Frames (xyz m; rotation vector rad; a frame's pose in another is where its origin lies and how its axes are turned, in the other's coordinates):
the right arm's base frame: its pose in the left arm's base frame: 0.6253 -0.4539 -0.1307 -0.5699 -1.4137 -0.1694
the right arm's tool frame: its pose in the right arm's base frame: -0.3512 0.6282 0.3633 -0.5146 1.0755 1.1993
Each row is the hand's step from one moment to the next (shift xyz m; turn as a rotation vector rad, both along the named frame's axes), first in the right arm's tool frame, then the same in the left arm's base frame.
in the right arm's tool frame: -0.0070 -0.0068 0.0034 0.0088 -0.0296 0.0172
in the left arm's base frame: -0.0055 0.0021 0.0085 0.0148 0.0117 0.0299
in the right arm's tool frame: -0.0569 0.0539 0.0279 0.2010 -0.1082 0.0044
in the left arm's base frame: -0.0652 0.0369 -0.0363 0.2179 -0.0143 0.0668
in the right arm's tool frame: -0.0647 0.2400 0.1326 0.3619 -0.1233 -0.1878
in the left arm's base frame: -0.1048 0.1730 -0.1961 0.3727 -0.2055 0.0168
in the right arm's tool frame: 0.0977 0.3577 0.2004 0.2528 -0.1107 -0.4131
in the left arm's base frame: 0.0344 0.2612 -0.3290 0.2563 -0.4253 -0.0140
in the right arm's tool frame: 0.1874 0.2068 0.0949 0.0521 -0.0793 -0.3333
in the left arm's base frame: 0.1478 0.1308 -0.2190 0.0559 -0.3419 0.0081
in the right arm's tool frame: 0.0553 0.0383 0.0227 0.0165 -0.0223 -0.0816
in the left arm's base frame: 0.0477 0.0293 -0.0436 0.0179 -0.0842 0.0041
